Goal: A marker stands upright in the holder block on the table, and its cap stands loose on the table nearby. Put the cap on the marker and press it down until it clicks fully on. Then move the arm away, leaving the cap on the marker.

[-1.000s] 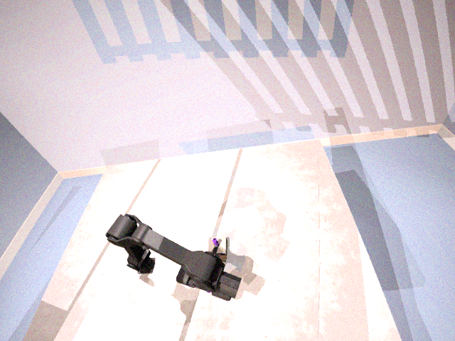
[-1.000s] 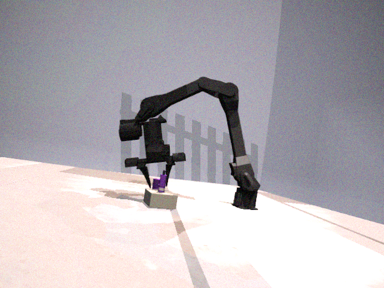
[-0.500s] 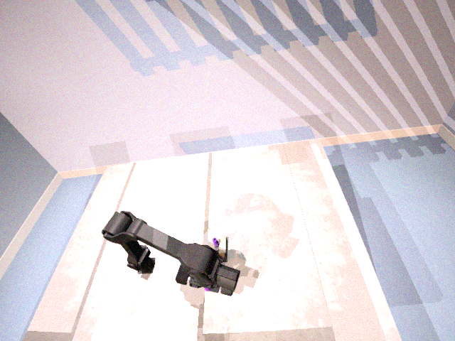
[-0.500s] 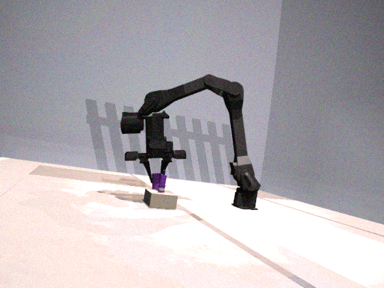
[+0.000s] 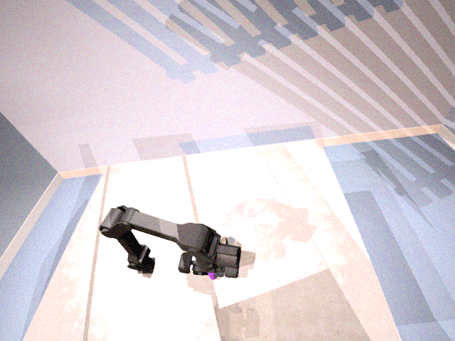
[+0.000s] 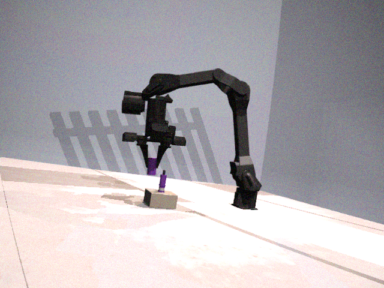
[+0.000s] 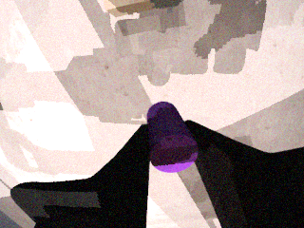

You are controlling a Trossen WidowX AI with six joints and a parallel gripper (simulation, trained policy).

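The tan holder block is 130 mm to the left of my gripper tip and 70 mm below it. Also, from my gripper tip: purple cap: right at my gripper tip.
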